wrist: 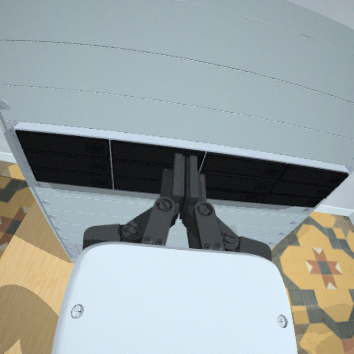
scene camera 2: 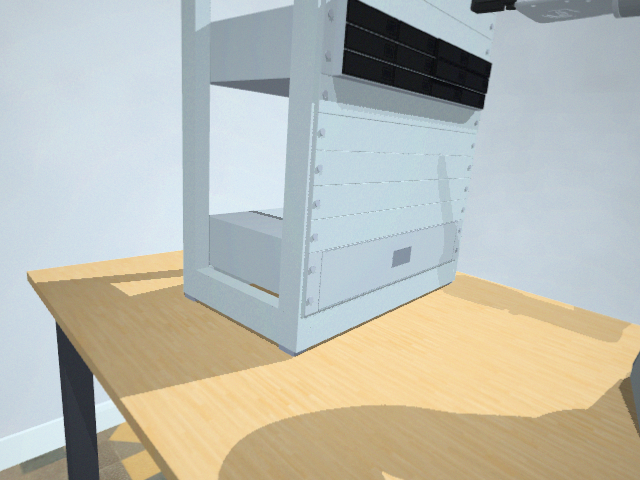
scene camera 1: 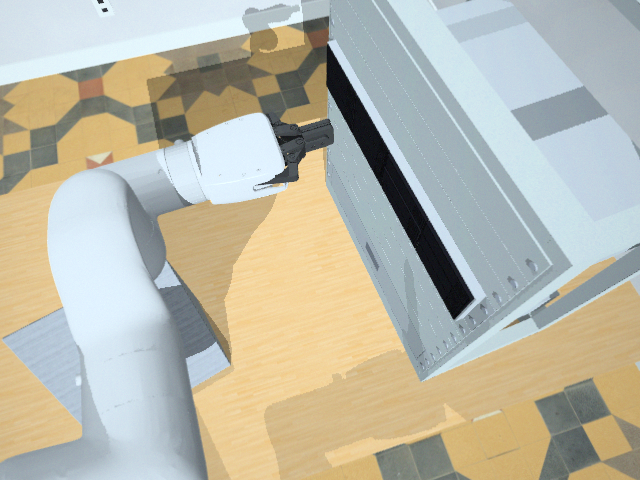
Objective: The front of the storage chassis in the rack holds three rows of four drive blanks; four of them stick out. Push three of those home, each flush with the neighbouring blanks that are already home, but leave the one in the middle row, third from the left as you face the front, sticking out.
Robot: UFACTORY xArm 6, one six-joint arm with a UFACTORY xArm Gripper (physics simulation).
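Places are measured from the arm's base along level axes (x ahead, y down, z left), in metres.
Pixels of known places: gripper, fingertip midpoint: [wrist: 182,167] [scene camera 1: 331,130].
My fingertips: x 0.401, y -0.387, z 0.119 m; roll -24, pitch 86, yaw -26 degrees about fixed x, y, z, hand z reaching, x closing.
Note:
Behind a point stands the place of what it marks.
The black drive blanks [scene camera 1: 439,263] @[x 0.485, y -0.329, z -0.069 m] [scene camera 2: 413,62] @[x 0.465, y -0.309, z 0.151 m] [wrist: 65,155] @[x 0.454, y -0.324, z 0.252 m] fill the front of the storage chassis [scene camera 1: 413,198] @[x 0.478, y -0.354, z 0.014 m] [wrist: 150,139] @[x 0.472, y -0.356, z 0.154 m] in three rows of four. They are very dark, so how far each stands out is hard to tell. The third blank from the left in the middle row [scene camera 2: 452,71] @[x 0.474, y -0.314, z 0.032 m] [wrist: 240,180] @[x 0.474, y -0.318, z 0.031 m] lies right of the fingers in the wrist view. My gripper [scene camera 1: 332,131] @[x 0.401, y -0.387, z 0.119 m] [scene camera 2: 473,5] @[x 0.401, y -0.387, z 0.119 m] [wrist: 182,167] @[x 0.401, y -0.387, z 0.119 m] is shut and empty. It is in front of the rack, apart from the blanks in the scene views. In the wrist view its fingers hide part of the second column.
The grey rack [scene camera 2: 297,206] @[x 0.476, y -0.106, z 0.343 m] [wrist: 150,70] @[x 0.479, y -0.429, z 0.162 m] stands on the wooden table [scene camera 1: 310,258] @[x 0.374, y 0.104, z 0.165 m] [scene camera 2: 465,351] @[x 0.332, y 0.104, z 0.117 m]. Plain panels lie above and below the chassis. A grey plate [scene camera 1: 38,341] @[x -0.113, y -0.105, z 0.053 m] lies under my arm. A white wall is behind the rack in scene camera 2.

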